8 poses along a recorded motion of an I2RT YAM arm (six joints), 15 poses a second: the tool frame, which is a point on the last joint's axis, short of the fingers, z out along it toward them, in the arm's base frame.
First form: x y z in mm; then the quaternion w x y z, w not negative.
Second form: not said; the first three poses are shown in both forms.
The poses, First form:
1: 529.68, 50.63, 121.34, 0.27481, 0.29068, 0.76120, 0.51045
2: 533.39, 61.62, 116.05, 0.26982, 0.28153, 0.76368, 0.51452
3: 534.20, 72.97, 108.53, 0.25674, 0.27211, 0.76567, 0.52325
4: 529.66, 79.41, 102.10, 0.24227, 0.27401, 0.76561, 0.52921
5: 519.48, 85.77, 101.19, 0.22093, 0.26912, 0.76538, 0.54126
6: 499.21, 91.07, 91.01, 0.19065, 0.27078, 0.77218, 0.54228
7: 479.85, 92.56, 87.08, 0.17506, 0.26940, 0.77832, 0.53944
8: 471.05, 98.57, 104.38, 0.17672, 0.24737, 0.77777, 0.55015
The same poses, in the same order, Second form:
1: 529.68, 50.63, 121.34, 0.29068, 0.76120, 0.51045, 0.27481
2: 533.39, 61.62, 116.05, 0.28153, 0.76368, 0.51452, 0.26982
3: 534.20, 72.97, 108.53, 0.27211, 0.76567, 0.52325, 0.25674
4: 529.66, 79.41, 102.10, 0.27401, 0.76561, 0.52921, 0.24227
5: 519.48, 85.77, 101.19, 0.26912, 0.76538, 0.54126, 0.22093
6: 499.21, 91.07, 91.01, 0.27078, 0.77218, 0.54228, 0.19065
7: 479.85, 92.56, 87.08, 0.26940, 0.77832, 0.53944, 0.17506
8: 471.05, 98.57, 104.38, 0.24737, 0.77777, 0.55015, 0.17672
